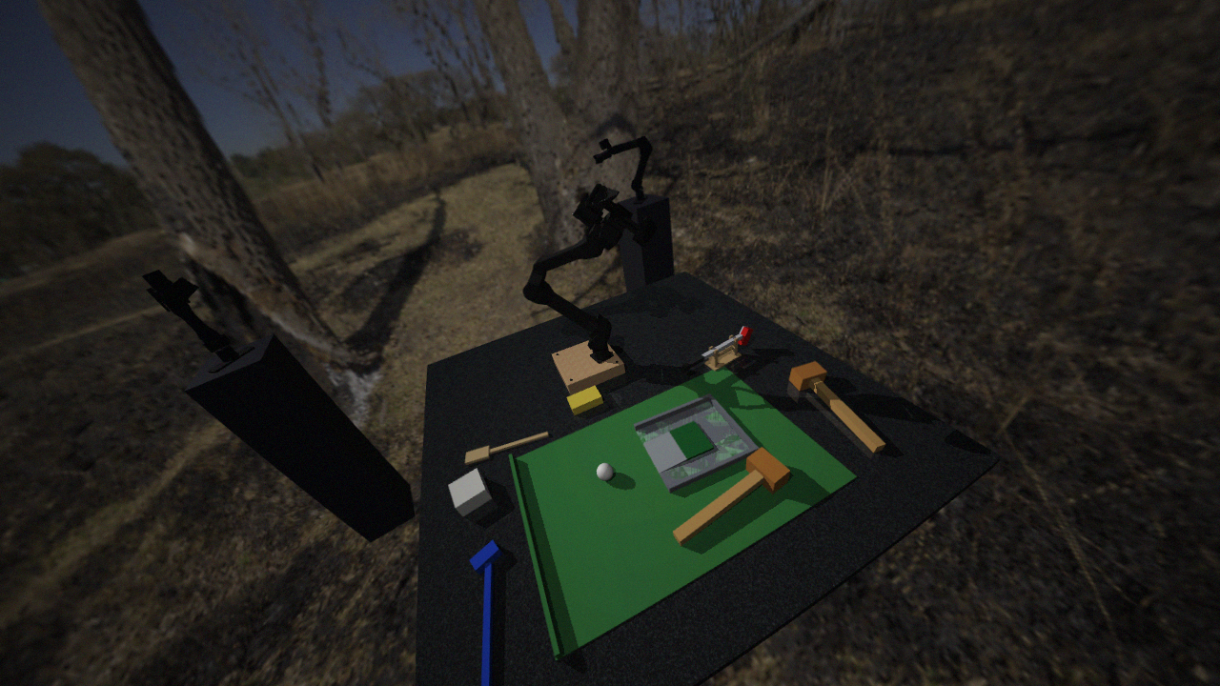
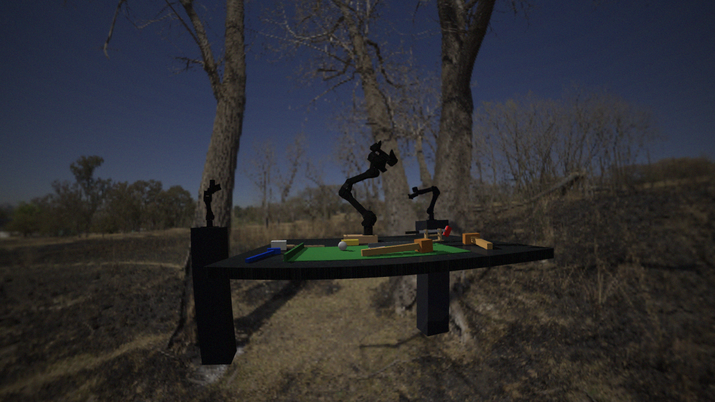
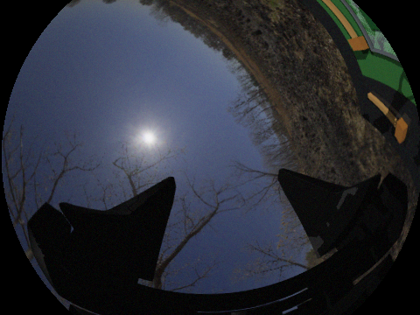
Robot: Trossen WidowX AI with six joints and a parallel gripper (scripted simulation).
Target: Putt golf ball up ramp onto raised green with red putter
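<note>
Now: gripper tip 520 mm above the red putter, 230 mm to the right of it and 50 mm short of it. From my gripper tip the other things lie so: green mat: 570 mm below, 240 mm ahead, 170 mm to the right; then yellow block: 560 mm below, 210 mm to the right, 100 mm behind; then wooden stand: 540 mm below, 250 mm to the left, 50 mm ahead.
</note>
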